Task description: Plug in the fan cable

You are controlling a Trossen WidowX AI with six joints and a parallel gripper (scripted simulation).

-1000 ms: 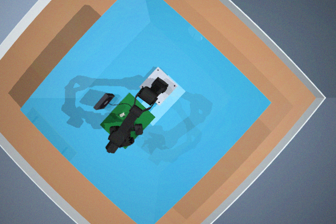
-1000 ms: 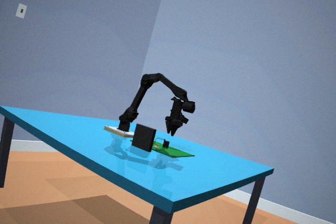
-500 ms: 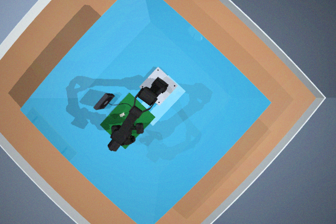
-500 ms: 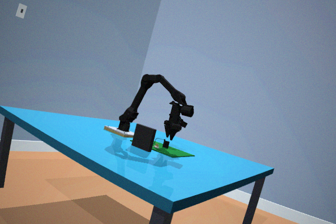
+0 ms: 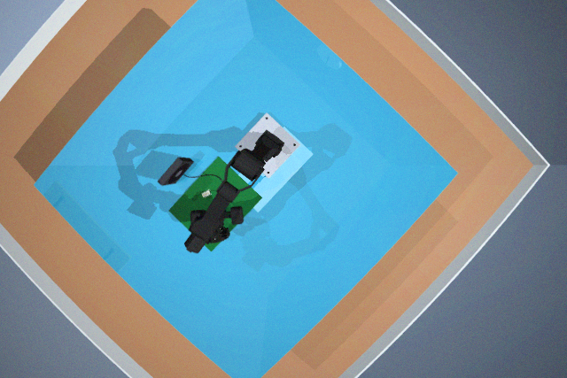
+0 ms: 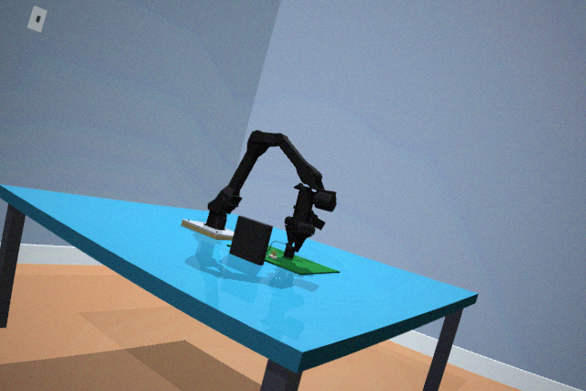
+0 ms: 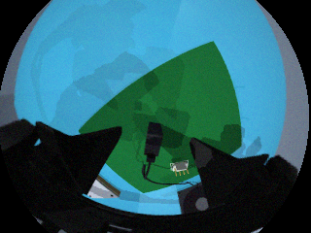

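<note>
My gripper tip is 10 mm past the dark plug and 10 mm above it. Round my gripper tip: pale fan header 20 mm behind, 100 mm to the right, 30 mm below; green board 50 mm to the right, 50 mm below; black fan 40 mm behind, 230 mm to the right, 30 mm above.
</note>
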